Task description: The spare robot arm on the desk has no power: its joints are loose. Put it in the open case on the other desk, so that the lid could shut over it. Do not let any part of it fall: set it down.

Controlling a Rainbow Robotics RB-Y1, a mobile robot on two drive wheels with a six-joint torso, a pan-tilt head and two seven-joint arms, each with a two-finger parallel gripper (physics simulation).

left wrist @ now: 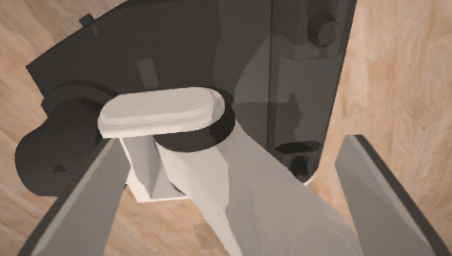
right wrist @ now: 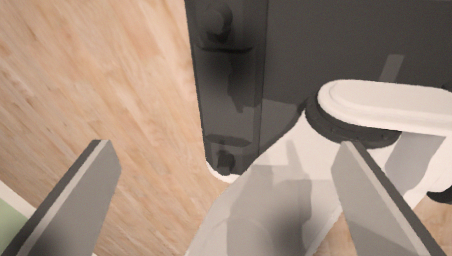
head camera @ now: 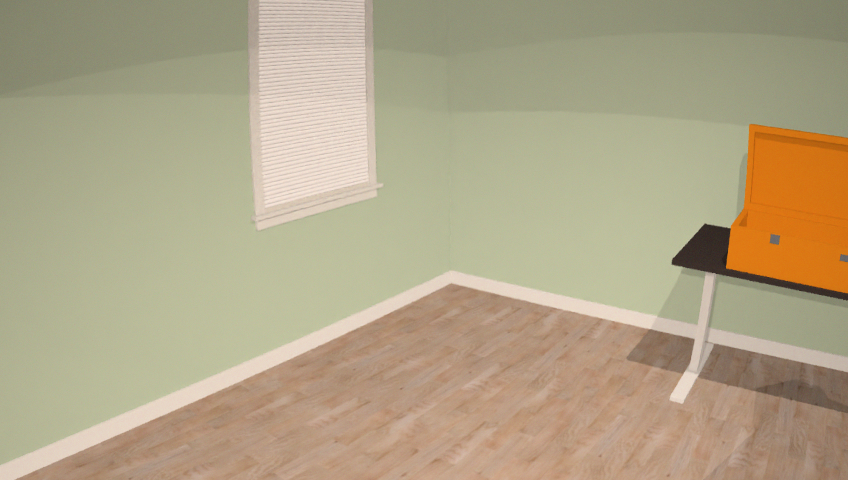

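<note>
The orange case stands on the dark top of a desk at the right edge of the head view. Its lid is raised upright at the back, and the right part of case and desk is cut off. The inside of the case is mostly hidden by its front wall. The spare robot arm does not show in any view. My left gripper is open and empty, pointing down over the floor beside my own base. My right gripper is open and empty in the same way on the other side.
The desk's white leg and foot stand on the wooden floor. A window is in the left wall, and a room corner lies left of the desk. My dark base fills much of both wrist views.
</note>
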